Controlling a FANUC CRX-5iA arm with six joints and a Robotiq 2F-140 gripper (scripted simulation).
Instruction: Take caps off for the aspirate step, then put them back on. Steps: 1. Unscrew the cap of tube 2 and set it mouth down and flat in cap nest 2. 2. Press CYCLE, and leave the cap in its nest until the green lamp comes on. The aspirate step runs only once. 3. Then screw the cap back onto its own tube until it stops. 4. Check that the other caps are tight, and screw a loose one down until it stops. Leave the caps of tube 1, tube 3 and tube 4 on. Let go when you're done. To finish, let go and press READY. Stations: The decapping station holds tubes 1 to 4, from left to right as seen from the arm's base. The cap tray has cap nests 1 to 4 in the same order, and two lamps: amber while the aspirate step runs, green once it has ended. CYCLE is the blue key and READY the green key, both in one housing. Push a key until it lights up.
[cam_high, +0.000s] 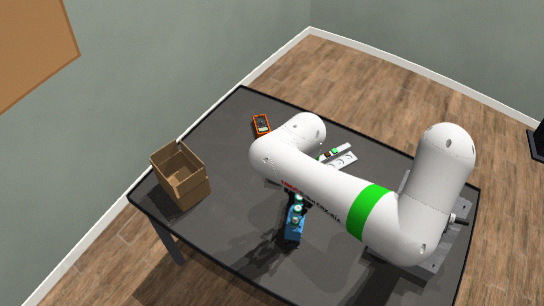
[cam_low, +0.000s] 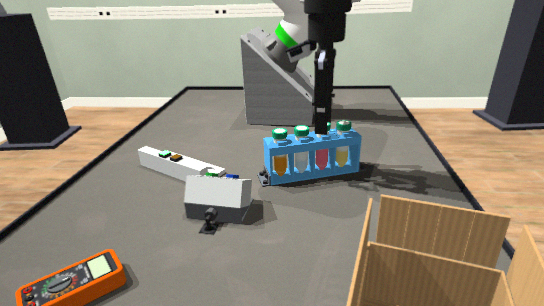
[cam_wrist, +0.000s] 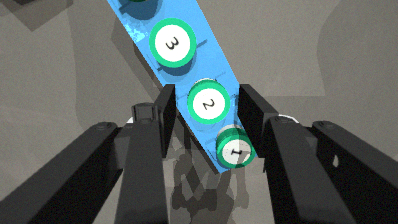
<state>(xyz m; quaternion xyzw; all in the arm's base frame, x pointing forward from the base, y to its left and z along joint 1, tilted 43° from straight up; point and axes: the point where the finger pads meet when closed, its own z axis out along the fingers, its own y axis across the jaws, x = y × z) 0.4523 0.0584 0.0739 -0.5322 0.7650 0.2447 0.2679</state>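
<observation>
Right now the cap 2 is 30 mm below my hand. Round my hand: cap 1: 50 mm to the left, 30 mm below, 10 mm behind; cap 4: 100 mm to the right, 30 mm below, 20 mm ahead; cap 3: 50 mm to the right, 30 mm below, 10 mm ahead.
</observation>
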